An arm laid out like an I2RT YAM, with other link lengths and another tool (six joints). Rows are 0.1 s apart.
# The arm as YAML. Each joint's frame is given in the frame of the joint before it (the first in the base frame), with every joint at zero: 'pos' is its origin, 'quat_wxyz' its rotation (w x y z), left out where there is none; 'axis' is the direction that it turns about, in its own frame. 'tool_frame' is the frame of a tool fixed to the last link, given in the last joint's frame.
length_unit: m
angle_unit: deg
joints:
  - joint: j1
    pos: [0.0, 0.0, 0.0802]
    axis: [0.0, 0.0, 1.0]
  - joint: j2
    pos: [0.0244, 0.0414, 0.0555]
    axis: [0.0, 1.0, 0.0]
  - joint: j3
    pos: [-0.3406, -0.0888, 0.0]
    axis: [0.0, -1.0, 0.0]
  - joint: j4
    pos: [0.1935, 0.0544, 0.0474]
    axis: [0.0, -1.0, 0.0]
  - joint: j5
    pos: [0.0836, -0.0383, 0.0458]
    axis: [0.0, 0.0, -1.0]
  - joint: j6
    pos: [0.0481, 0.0, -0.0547]
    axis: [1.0, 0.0, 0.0]
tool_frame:
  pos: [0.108, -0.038, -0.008]
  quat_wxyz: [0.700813, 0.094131, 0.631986, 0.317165]
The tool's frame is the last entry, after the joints.
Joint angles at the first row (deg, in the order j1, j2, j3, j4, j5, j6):
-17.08, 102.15, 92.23, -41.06, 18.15, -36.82
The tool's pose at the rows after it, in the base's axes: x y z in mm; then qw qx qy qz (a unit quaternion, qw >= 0):
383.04 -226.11 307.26 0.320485 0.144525 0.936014 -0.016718
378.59 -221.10 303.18 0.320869 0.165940 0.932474 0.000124
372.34 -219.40 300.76 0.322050 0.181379 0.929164 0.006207
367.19 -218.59 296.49 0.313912 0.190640 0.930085 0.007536
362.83 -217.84 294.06 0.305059 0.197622 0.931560 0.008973
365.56 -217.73 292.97 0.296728 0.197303 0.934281 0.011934
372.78 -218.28 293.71 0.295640 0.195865 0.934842 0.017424
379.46 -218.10 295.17 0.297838 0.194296 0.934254 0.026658
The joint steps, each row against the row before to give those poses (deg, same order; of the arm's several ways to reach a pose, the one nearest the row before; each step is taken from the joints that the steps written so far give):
0.85, -0.07, 0.43, -2.93, -1.88, 4.85
0.26, -0.26, -0.15, -1.24, -0.94, 3.28
-0.02, -0.68, -1.03, -0.16, -0.17, 1.99
0.00, -0.06, -0.46, -0.89, 0.19, 1.01
-0.02, 0.06, 0.22, -1.44, 0.09, 0.72
0.02, 1.01, 1.73, -1.73, -0.28, -0.04
-0.02, 1.29, 2.29, -1.16, -0.66, -0.05
-0.11, 0.96, 2.04, -0.87, -1.13, 0.02

